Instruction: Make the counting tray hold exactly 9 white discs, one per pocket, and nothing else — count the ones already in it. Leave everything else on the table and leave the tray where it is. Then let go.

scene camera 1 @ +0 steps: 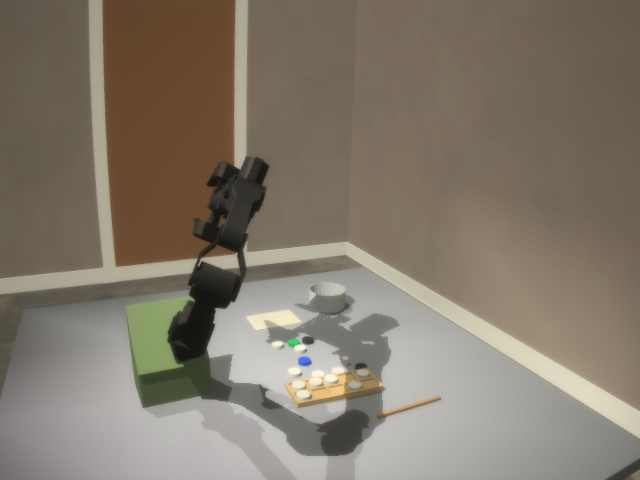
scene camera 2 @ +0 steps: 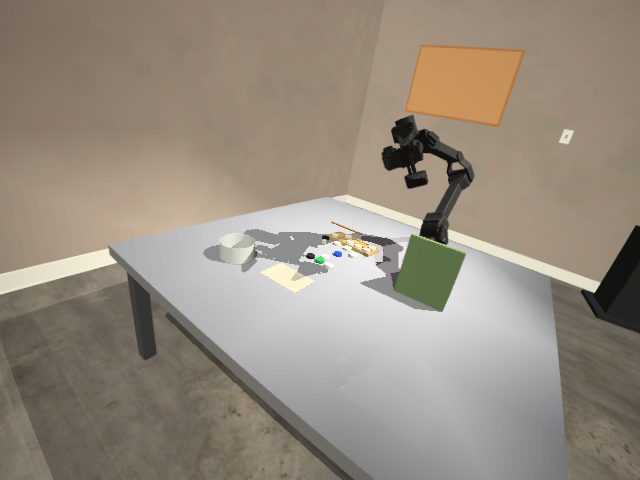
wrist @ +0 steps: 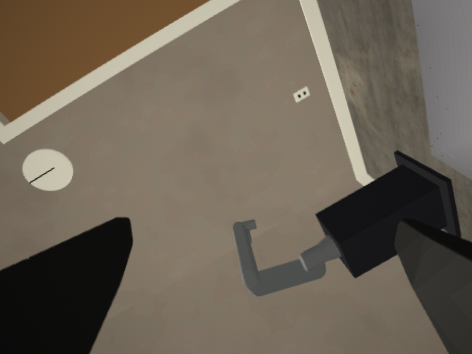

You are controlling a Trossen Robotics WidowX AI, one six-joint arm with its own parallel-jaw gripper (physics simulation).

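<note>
The orange counting tray [scene camera 1: 330,398] [scene camera 2: 368,254] lies on the table with several white discs in its pockets. Two, including one disc [scene camera 1: 303,395] at the left end, are in the near row in scene camera 1; others are in the far row, and some near pockets look empty. Loose white discs [scene camera 1: 294,372] [scene camera 1: 317,374] [scene camera 1: 337,371] lie behind the tray, and two more [scene camera 1: 277,345] [scene camera 1: 299,349] [scene camera 2: 329,266] lie farther back. My gripper [wrist: 263,231] is open and empty, high above the table, with the wall showing between its fingers. The wrist view does not show the tray.
A blue disc [scene camera 1: 303,361] [scene camera 2: 337,253], a green disc [scene camera 1: 293,343] [scene camera 2: 320,259], black discs [scene camera 1: 307,339] [scene camera 1: 360,366] and a small cube [scene camera 1: 345,358] lie near the tray. Around stand a bowl [scene camera 1: 327,299] [scene camera 2: 237,250], a paper sheet [scene camera 1: 272,319], a stick [scene camera 1: 409,407] and a green block [scene camera 1: 170,384] [scene camera 2: 430,273].
</note>
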